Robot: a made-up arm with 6 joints.
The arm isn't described. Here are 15 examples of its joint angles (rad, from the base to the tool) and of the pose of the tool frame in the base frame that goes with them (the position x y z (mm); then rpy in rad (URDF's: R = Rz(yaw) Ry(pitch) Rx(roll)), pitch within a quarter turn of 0, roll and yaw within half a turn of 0).
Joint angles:
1: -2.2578 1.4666 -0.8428 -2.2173 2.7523 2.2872
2: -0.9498 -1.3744 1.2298 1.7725 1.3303 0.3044
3: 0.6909 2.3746 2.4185 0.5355 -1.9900 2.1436
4: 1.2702 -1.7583 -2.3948 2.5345 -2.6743 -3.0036
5: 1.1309 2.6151 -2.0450 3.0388 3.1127 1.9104
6: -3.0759 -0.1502 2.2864 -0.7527 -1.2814 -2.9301
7: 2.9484 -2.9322 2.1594 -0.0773 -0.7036 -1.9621
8: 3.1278 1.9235 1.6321 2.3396 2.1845 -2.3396
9: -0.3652 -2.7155 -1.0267 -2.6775 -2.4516 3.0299
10: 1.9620 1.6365 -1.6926 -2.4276 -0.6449 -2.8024
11: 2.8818 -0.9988 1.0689 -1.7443 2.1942 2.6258
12: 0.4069 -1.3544 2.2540 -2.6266 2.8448 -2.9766
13: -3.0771 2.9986 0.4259 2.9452 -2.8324 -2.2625
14: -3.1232 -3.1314 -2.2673 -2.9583 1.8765 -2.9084
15: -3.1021 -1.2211 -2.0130 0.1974 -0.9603 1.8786
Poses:
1: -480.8 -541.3 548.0 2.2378 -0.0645 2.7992
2: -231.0 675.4 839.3 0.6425 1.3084 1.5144
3: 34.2 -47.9 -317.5 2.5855 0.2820 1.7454
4: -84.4 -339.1 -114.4 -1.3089 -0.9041 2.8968
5: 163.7 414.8 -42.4 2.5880 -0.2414 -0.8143
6: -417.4 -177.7 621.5 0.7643 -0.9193 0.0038
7: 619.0 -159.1 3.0 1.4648 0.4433 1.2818
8: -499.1 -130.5 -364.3 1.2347 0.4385 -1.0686
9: -103.3 126.3 -648.6 0.8434 -1.0780 -1.5757
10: -334.8 546.1 805.7 0.1847 0.5779 3.0580
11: 506.2 -9.5 900.2 2.4616 -0.7432 1.9628
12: -338.1 -144.4 563.9 2.5896 -1.0878 -1.9696
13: 54.1 -13.5 -631.9 0.0106 -0.0620 -2.0104
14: -207.6 0.5 32.9 -0.1032 -1.0033 -2.7939
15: 346.0 15.6 -148.4 2.1145 -0.2840 -1.8853
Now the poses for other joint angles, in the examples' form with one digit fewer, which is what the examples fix.
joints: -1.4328 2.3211 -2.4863 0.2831 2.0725 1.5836
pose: 144 -504 224 1.914 0.034 0.413
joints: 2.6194 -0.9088 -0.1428 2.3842 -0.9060 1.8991
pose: 834 -396 961 0.234 0.601 1.011
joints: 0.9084 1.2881 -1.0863 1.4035 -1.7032 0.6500
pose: 503 395 827 -1.790 -1.111 -2.227
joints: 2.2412 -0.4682 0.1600 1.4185 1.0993 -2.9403
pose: 104 -440 1279 0.264 -1.058 0.379
